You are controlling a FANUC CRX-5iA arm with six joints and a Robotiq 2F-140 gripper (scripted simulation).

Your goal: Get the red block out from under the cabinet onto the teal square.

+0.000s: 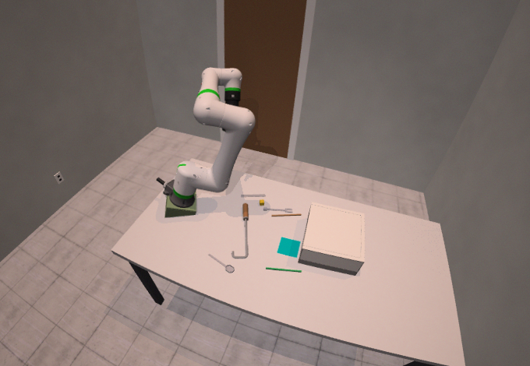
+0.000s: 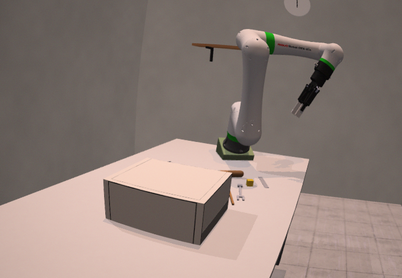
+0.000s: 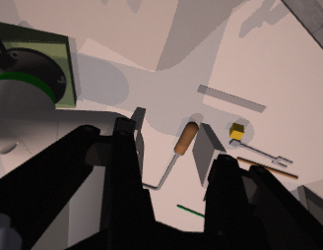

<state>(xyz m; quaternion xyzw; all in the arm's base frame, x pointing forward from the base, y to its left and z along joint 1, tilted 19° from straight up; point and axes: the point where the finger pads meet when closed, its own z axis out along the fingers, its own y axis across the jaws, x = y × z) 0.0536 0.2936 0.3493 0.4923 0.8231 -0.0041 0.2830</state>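
The yellow cube is 31 cm below my hand, 27 cm ahead of it and 11 cm to the right of it. From my hand the other things lie so: hook tool (35 cm to the right, 31 cm below, 26 cm ahead); grey wrench (38 cm ahead, 31 cm below, 11 cm to the right); flat grey bar (32 cm below, 20 cm ahead, 8 cm to the right).
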